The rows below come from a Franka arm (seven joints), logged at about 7 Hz.
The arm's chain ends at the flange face. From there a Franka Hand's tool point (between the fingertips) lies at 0.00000 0.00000 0.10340 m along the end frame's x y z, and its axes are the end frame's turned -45 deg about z.
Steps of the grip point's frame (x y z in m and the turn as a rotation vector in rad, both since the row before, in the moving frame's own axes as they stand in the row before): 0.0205 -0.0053 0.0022 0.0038 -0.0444 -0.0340; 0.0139 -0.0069 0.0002 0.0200 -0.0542 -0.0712; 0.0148 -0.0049 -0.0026 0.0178 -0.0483 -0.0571; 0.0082 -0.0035 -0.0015 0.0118 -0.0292 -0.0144; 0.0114 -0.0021 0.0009 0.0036 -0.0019 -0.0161
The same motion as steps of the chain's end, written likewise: 0.0142 -0.0213 0.0023 -0.0287 -0.0341 -0.0340; 0.0103 -0.0174 0.0004 -0.0242 -0.0525 -0.0712; 0.0118 -0.0163 -0.0025 -0.0216 -0.0467 -0.0571; 0.0063 -0.0096 -0.0014 -0.0123 -0.0290 -0.0144; 0.0070 -0.0094 0.0009 0.0012 -0.0039 -0.0161
